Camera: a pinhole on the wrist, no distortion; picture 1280 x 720 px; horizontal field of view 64.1 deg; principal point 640.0 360.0 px. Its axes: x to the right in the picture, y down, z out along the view. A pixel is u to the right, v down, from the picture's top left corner.
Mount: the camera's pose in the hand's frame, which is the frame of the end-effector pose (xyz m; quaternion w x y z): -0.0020 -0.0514 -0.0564 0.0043 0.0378 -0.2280 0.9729
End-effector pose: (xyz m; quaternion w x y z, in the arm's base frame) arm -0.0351 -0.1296 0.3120 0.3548 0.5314 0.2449 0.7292
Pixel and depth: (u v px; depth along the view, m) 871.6 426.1 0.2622
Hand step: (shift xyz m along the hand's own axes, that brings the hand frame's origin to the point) -0.0429 -0.1835 0.1748
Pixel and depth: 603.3 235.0 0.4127
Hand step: 0.0436 -0.1893 0.3335
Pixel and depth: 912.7 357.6 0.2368
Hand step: -0.0480 -0.1566 0.1601
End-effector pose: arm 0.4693 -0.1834 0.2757 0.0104 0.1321 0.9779 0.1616
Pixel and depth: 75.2 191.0 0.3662
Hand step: 0.2275 -0.1579 0.2822
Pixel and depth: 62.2 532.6 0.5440
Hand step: 0.3412 -0.3725 0.3655
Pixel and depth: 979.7 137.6 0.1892
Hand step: -0.0501 -0.0991 0.1356
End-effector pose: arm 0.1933 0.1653 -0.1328 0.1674 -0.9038 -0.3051 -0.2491
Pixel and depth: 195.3 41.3 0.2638
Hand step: 0.1334 -0.0938 0.2070
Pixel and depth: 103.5 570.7 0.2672
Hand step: 0.1555 -0.2181 0.1472
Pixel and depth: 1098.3 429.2 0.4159
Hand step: -0.1589 -0.2629 0.3167
